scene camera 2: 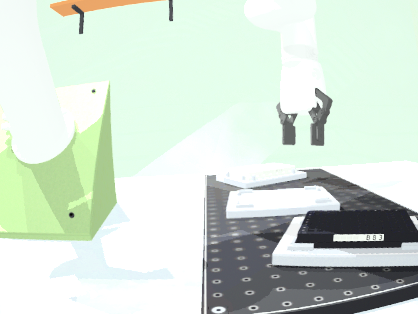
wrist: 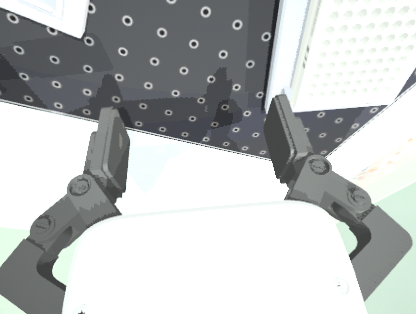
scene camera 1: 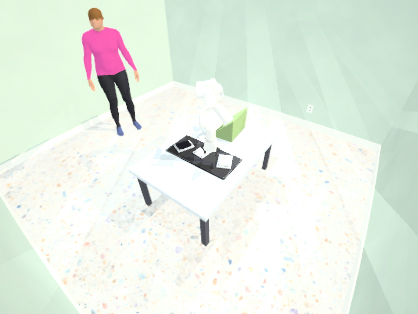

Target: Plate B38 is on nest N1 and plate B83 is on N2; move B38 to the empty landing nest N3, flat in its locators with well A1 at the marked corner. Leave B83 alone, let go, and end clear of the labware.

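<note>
The white plate B38 (scene camera 1: 225, 160) (scene camera 2: 274, 172) (wrist: 365, 55) rests on the far nest (scene camera 2: 246, 183) (wrist: 286, 55) in scene camera 2; its label is too small to read fully. The middle nest (scene camera 1: 199, 153) (scene camera 2: 282, 208) (wrist: 75, 20) is empty. The black plate B83 (scene camera 1: 184, 144) (scene camera 2: 360, 225) sits on the near nest (scene camera 2: 325, 258). Nest numbers and the marked corner cannot be read. My gripper (scene camera 2: 303, 141) (wrist: 196, 117) is open and empty, above the board and apart from all plates. In the wrist view, B38 is beyond the right finger and the empty nest is at upper left.
The nests stand on a black perforated board (scene camera 1: 195, 160) (scene camera 2: 235, 272) (wrist: 165, 75) on a white table (scene camera 1: 175, 182). A green wedge-shaped block (scene camera 1: 239, 125) (scene camera 2: 102, 165) stands by the arm's base. An orange shelf (scene camera 2: 115, 6) is on the wall. A person (scene camera 1: 106, 52) stands behind the table.
</note>
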